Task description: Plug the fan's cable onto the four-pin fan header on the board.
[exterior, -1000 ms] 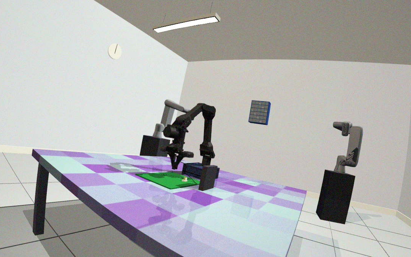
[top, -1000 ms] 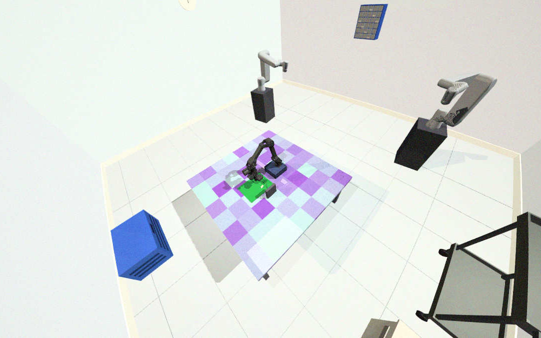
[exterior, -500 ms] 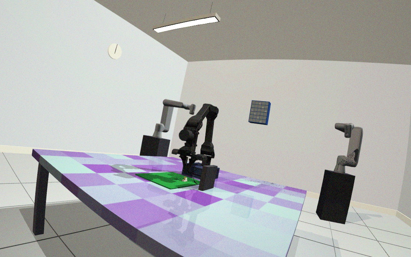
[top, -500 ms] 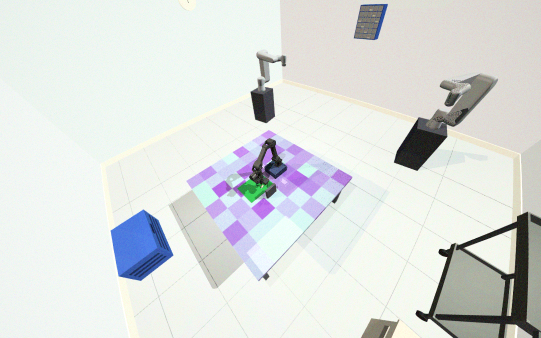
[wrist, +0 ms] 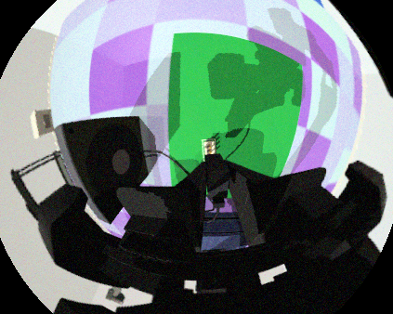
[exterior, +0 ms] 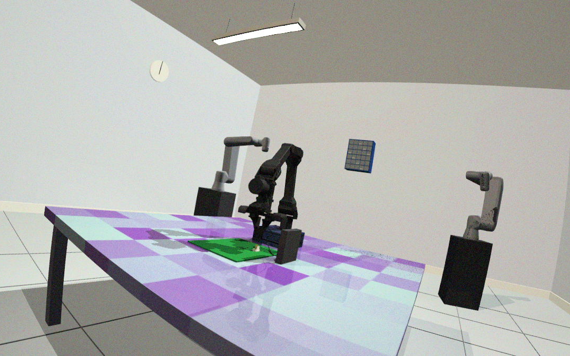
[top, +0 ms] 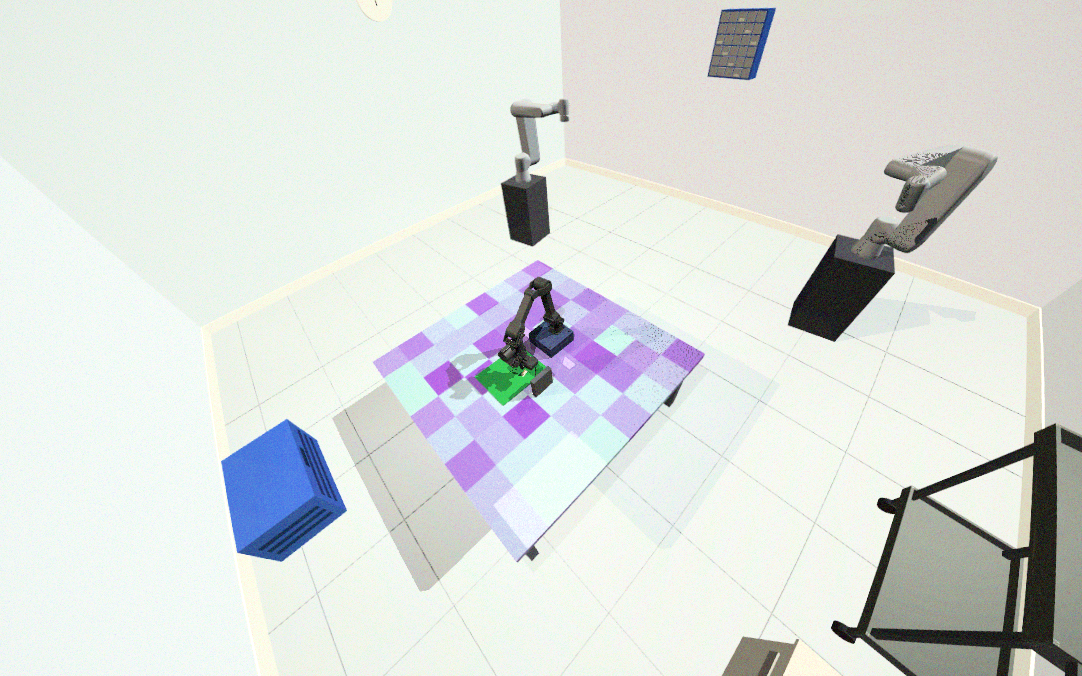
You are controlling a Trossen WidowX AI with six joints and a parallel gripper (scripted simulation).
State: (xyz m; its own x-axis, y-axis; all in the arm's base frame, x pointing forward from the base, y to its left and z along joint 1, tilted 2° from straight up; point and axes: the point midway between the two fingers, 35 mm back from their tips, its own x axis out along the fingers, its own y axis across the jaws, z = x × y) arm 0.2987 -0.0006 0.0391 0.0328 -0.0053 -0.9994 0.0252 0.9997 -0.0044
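Now: the cream four-pin header 70 mm below my gripper tip. From my gripper tip the other things lie so: black plug: 10 mm behind, 10 mm above; then green board: 80 mm below, 60 mm to the right, 30 mm ahead; then dark fan block: 130 mm to the left, 10 mm below, 10 mm ahead.
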